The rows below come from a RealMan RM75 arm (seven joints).
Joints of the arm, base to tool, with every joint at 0 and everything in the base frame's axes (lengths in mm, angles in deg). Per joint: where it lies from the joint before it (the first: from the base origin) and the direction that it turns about. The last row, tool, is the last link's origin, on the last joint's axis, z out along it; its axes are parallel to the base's.
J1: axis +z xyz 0 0 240.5
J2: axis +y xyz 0 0 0
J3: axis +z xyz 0 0 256
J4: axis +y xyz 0 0 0
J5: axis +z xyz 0 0 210
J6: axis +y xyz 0 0 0
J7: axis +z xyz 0 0 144
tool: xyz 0 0 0
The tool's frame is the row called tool.
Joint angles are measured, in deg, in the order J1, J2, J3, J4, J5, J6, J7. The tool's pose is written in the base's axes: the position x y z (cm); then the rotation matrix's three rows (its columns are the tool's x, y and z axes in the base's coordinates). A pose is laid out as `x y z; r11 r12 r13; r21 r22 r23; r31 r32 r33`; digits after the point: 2 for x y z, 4 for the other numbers.
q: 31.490 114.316 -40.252 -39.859 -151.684 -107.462 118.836
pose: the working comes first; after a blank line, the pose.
Where each joint sits with the arm in this pose, in the base's axes (m; each line is computed from the numbers above, not from the rounded line before):
J1: 0.0000 0.0000 0.2405
J2: 0.0000 0.0000 0.2405
J3: 0.1989 0.1219 0.1351
J4: 0.1989 0.1219 0.1351
J5: 0.3148 0.2948 0.1623
J6: 0.3148 0.2948 0.1623
J7: 0.3169 0.2631 0.0219
the tool: 0.3169 0.2631 0.0219

31.69 26.31 2.19; 0.4303 -0.9026 0.0144; -0.8791 -0.4226 -0.2204; 0.2050 0.0822 -0.9753
